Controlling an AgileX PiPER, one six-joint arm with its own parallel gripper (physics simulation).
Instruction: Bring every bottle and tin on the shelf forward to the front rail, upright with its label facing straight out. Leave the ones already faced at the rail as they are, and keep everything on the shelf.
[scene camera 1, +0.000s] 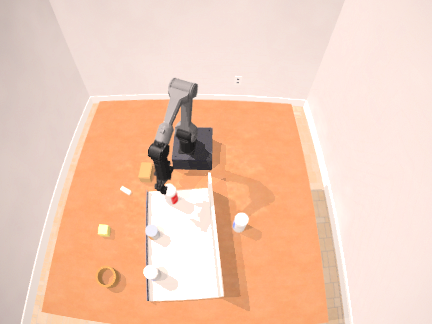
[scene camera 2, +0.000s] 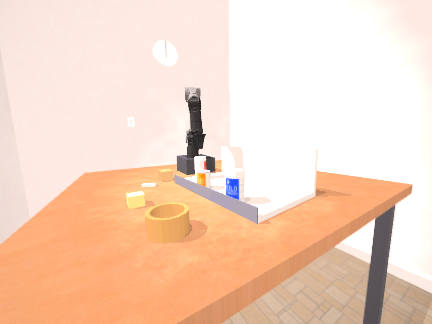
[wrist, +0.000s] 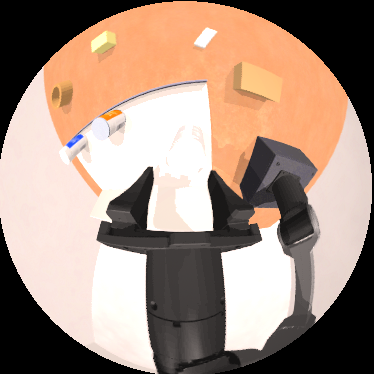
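Observation:
A white bottle with a red label (scene camera 1: 173, 197) (scene camera 2: 200, 164) stands upright near the robot's end of the shelf (scene camera 1: 185, 260), set back from the front rail (scene camera 2: 215, 196). Its red side is turned away from the rail; a washed-out pale shape ahead of the fingers in the wrist view seems to be it. An orange-labelled container (scene camera 1: 152, 232) (scene camera 2: 201, 179) (wrist: 110, 124) and a blue-labelled one (scene camera 1: 151, 272) (scene camera 2: 232, 188) (wrist: 74, 148) stand at the rail, labels outward. Another white container (scene camera 1: 240, 222) stands on the table behind the back panel. My gripper (scene camera 1: 162, 190) (wrist: 181, 173) is open and empty, close to the red-labelled bottle.
In front of the rail lie a tan block (scene camera 1: 145, 171) (scene camera 2: 165, 175) (wrist: 258, 81), a small white piece (scene camera 1: 125, 190) (wrist: 205, 37), a yellow block (scene camera 1: 104, 230) (scene camera 2: 135, 200) (wrist: 103, 42) and a brown ring (scene camera 1: 98, 277) (scene camera 2: 167, 230). The upright back panel (scene camera 1: 216, 240) borders the shelf.

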